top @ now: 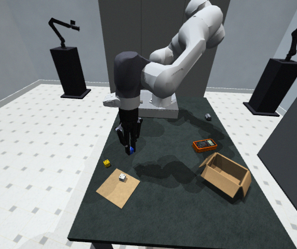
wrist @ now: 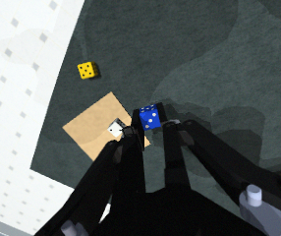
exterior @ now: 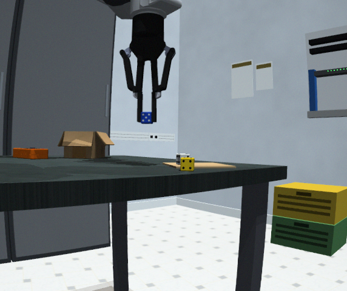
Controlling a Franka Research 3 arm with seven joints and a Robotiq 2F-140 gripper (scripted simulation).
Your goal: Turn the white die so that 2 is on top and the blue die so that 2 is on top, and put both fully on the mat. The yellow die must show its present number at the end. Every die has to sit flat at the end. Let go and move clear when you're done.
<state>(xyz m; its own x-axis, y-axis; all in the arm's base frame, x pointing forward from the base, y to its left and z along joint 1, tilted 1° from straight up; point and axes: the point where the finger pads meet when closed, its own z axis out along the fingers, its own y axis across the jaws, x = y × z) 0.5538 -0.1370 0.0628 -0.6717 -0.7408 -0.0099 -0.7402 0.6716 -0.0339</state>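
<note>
The white die is 90 mm ahead of my hand, 30 mm to the right of it and 120 mm below it. From my hand the other things lie so: tan mat: 120 mm ahead, 40 mm to the right, 130 mm below; then blue die: 20 mm below; then yellow die: 10 mm ahead, 120 mm to the right, 120 mm below.
</note>
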